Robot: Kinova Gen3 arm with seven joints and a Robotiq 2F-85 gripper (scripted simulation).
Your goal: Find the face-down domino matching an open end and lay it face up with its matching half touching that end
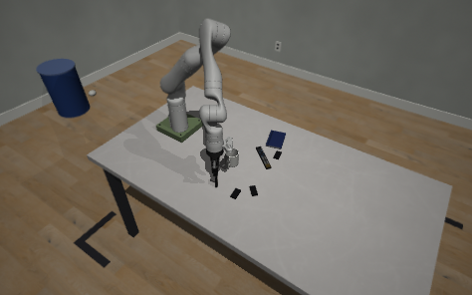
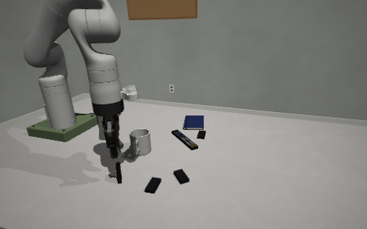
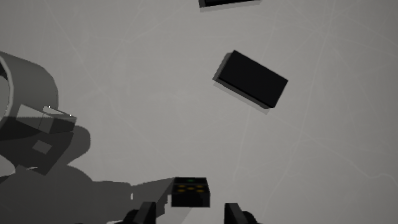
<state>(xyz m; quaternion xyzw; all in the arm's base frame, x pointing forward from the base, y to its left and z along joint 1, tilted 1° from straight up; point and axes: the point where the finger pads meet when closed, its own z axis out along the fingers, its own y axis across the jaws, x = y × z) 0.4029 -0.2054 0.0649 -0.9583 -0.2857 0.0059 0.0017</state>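
My hand is 80 mm above the domino. The rest, counted from my hand: blue book: 450 mm to the left, 100 mm below, 80 mm ahead; then white mug: 160 mm to the left, 80 mm below, 20 mm behind.
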